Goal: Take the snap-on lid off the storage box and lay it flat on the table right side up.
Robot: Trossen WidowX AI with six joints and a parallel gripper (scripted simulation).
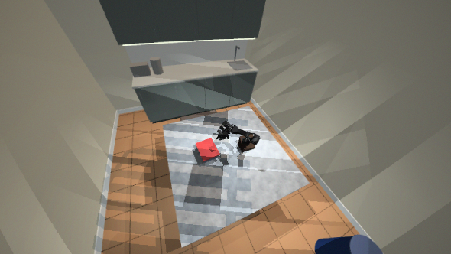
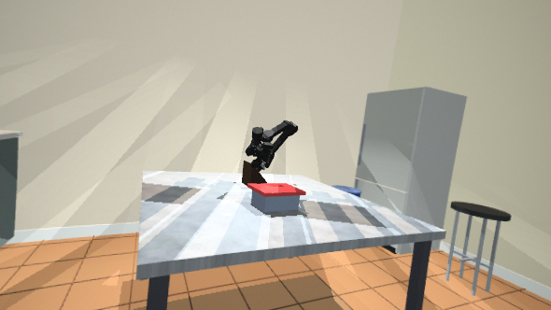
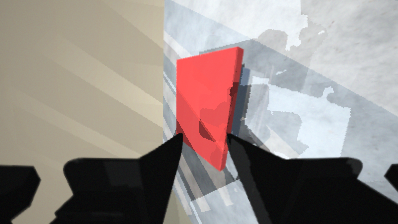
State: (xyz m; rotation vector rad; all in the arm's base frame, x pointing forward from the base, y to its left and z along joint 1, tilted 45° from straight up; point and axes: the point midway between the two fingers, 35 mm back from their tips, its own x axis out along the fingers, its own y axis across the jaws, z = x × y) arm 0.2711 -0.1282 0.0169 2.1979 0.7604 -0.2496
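Now: the red lid 120 mm ahead of my gripper tip, 90 mm below it and 10 mm to the left of it. Also, from my gripper tip: grey storage box: 130 mm below, 120 mm ahead, 10 mm to the left.
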